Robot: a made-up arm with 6 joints.
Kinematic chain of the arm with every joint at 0, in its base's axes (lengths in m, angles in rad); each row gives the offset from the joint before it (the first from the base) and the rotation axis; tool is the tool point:
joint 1: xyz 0 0 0.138 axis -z
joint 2: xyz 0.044 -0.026 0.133 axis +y
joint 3: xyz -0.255 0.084 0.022 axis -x
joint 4: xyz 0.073 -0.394 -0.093 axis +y
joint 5: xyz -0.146 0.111 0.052 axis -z
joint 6: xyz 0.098 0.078 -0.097 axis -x
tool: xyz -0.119 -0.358 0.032
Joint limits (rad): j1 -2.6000..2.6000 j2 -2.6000..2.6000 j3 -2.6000..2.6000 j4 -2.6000..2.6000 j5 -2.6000..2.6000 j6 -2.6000..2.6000
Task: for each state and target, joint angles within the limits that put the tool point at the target. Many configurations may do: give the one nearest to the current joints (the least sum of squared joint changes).
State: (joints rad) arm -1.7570 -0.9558 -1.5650 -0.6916 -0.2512 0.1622
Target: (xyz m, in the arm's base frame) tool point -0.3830 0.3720 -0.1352
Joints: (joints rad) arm -1.7868 -1.2213 -1.6802 -0.7398 -0.2317 -0.0183
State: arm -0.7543 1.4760 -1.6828 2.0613 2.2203 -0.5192
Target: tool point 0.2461 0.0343 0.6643
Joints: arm -1.0015 2.0152 -1.3799 1.7130 2.3038 -0.7535
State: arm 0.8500 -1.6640 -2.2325 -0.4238 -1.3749 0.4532
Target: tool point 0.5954 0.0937 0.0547
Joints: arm 0.7457 -1.7027 -2.3900 -0.5557 -0.4938 0.2579
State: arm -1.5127 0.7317 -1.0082 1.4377 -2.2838 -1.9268
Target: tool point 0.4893 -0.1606 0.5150
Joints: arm -1.8147 0.8120 -0.8965 2.0928 -2.0955 -1.8527
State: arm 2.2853 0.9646 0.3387 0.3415 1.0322 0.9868
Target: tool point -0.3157 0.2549 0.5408
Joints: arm 2.3049 0.9636 -0.2866 0.7307 0.6072 0.7137
